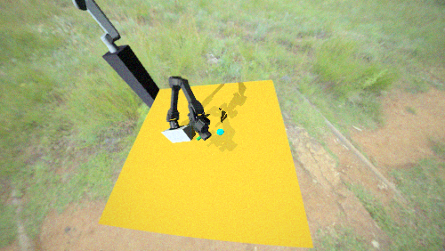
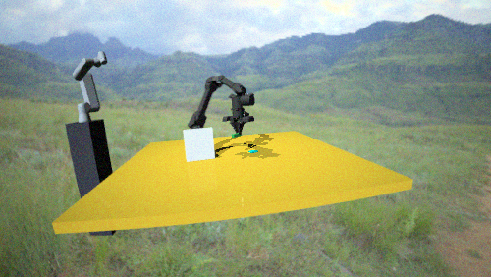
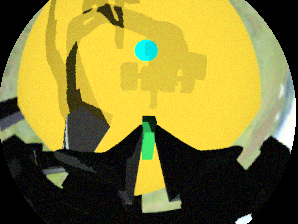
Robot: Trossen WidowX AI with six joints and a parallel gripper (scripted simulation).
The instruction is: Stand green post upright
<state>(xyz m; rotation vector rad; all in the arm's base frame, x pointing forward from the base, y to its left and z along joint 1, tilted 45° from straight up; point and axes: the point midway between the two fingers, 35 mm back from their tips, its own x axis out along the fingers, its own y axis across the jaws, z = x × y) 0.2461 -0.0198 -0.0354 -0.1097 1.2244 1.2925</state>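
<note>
My gripper tip is now 90 mm short of the cyan circle, 110 mm to the right of it and 130 mm above it. From my gripper tip the other things lie so: green post (10 mm behind, 20 mm to the right).
</note>
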